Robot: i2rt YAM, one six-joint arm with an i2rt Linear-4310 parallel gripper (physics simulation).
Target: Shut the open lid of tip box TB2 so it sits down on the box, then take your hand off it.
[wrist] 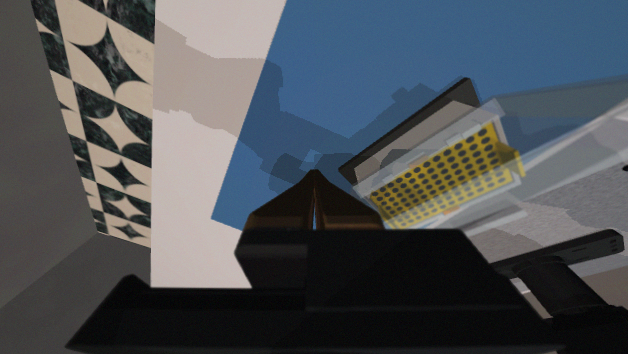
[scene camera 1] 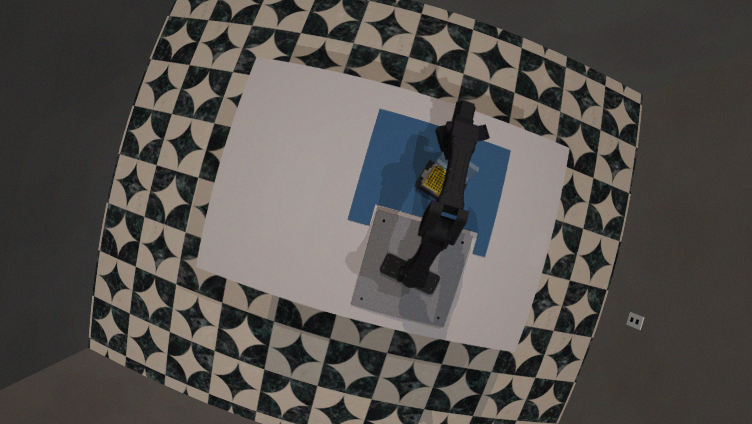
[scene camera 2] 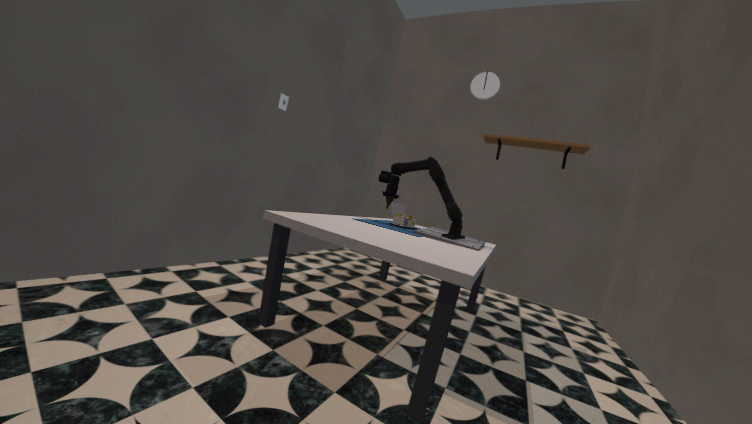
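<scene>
Tip box TB2, with a yellow perforated rack inside, sits in a dark holder on the blue mat. Its clear lid stands open, roughly upright, at the box's far side from the arm base in scene camera 2. Part of the lid also shows in scene camera 1 under the arm, and it looks see-through in the wrist view. My gripper is shut and empty, its brown fingertips pointing down near the lid's upper edge. Whether they touch the lid is unclear.
The arm reaches over the box from its grey base plate, hiding part of the box and lid in scene camera 1. The mat lies on a white table. A wall shelf is far behind.
</scene>
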